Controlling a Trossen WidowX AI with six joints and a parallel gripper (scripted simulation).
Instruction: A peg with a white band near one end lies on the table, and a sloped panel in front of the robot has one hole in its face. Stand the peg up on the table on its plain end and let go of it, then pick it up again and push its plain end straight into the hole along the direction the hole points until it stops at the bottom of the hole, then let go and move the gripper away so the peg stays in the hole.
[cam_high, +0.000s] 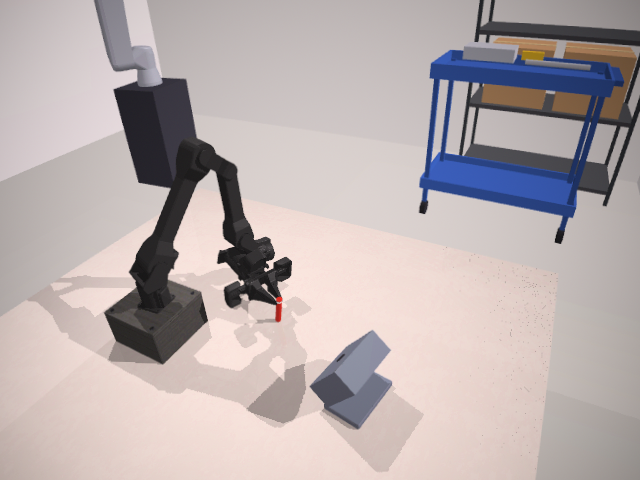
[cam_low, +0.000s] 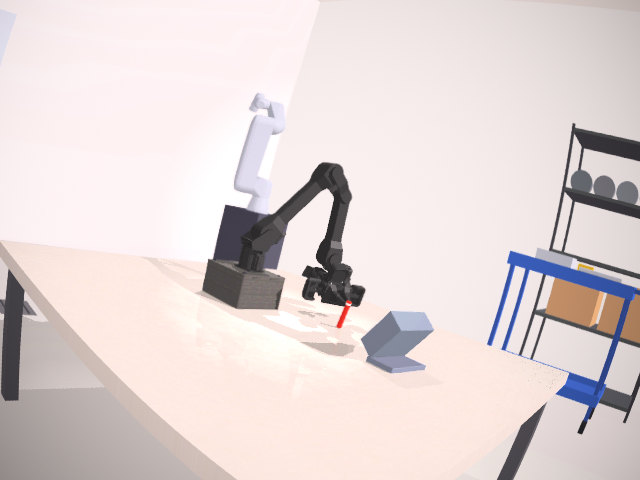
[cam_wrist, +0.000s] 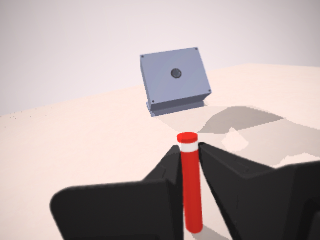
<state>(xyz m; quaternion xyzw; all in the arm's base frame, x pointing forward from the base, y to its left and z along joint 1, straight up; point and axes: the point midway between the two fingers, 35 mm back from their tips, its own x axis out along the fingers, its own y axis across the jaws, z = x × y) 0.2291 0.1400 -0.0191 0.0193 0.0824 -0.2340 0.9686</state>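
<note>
My gripper tip is now 10 mm above the red peg. Round my gripper tip: grey sloped panel: 220 mm ahead, 130 mm to the right.
</note>
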